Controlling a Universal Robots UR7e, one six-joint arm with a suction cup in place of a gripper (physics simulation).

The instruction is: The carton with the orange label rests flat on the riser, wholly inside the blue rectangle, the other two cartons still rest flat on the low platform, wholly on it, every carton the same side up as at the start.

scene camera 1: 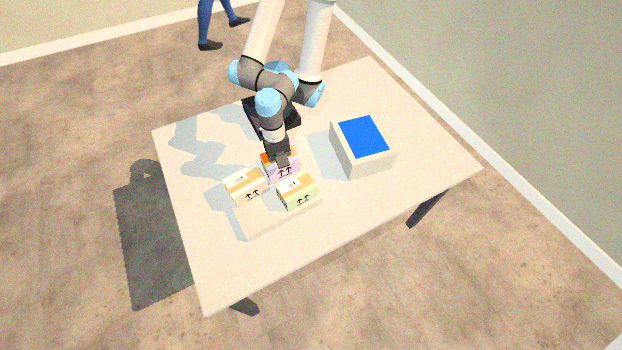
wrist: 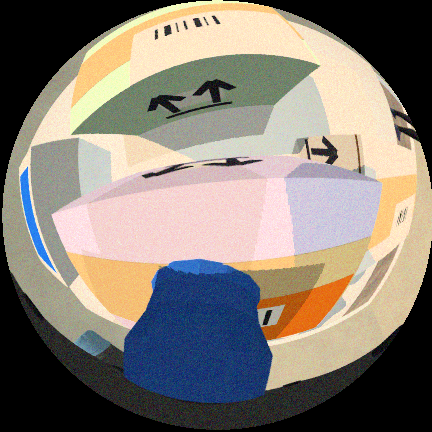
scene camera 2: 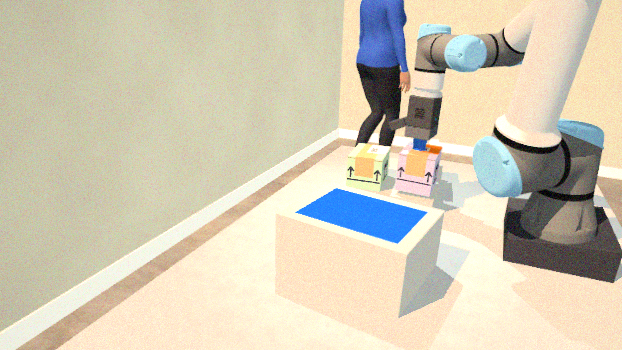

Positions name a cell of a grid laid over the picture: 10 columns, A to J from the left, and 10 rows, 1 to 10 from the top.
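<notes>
Riser at (scene camera 2: G8), (scene camera 1: F5) and (wrist: B5). Cream carton (scene camera 1: D6). Low platform (wrist: H3). My suction cup (wrist: E8).
</notes>
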